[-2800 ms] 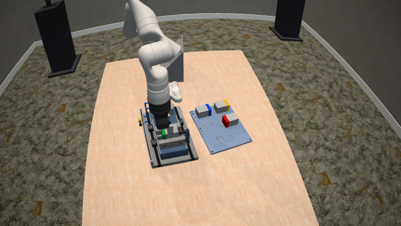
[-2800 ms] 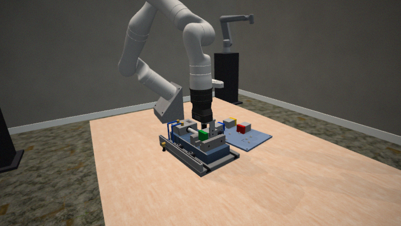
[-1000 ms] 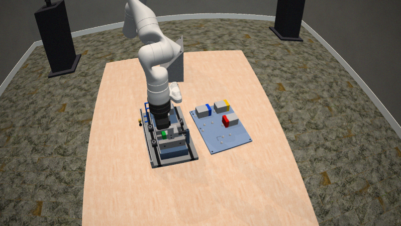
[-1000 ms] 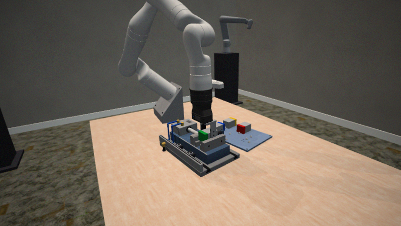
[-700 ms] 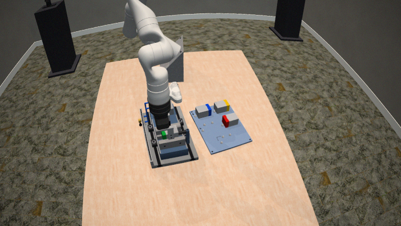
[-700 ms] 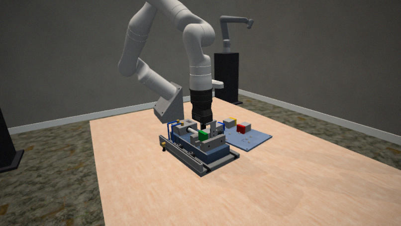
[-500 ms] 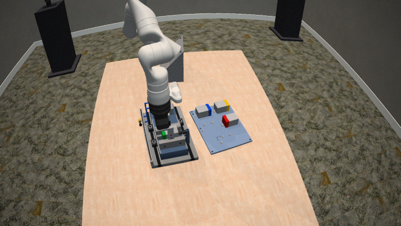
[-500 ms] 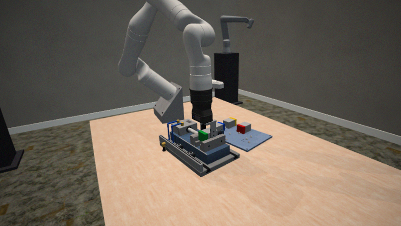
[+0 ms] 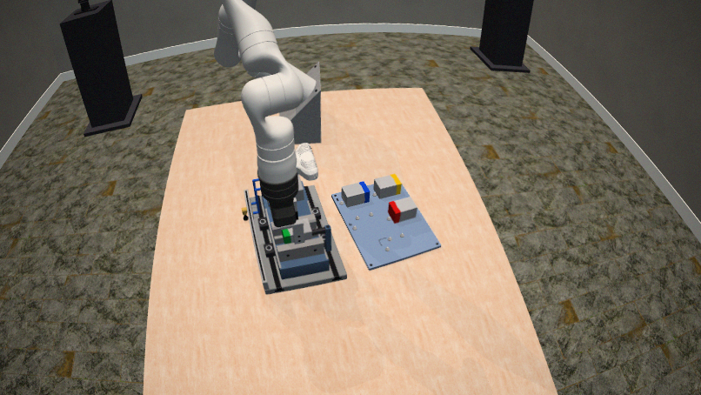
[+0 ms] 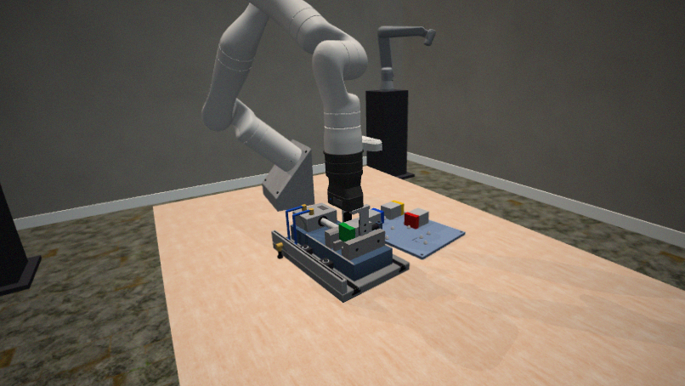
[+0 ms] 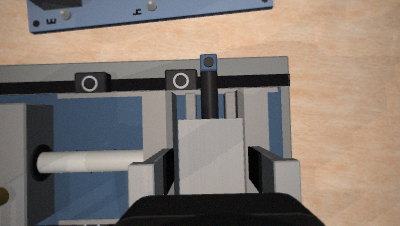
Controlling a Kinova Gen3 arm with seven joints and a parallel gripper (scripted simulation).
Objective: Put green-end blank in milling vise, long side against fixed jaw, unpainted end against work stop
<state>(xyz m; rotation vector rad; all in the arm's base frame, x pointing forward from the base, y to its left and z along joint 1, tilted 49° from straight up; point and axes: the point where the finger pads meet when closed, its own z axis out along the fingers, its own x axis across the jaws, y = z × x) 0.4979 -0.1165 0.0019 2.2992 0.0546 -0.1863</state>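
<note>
Right now my hand is 2 cm above the green-ended blank. From my hand the other things lie so: vise ram (9 cm behind, 4 cm below, 1 cm to the right); fixed jaw (4 cm below, 3 cm ahead); black work stop rod (5 cm to the left, 3 cm below).
</note>
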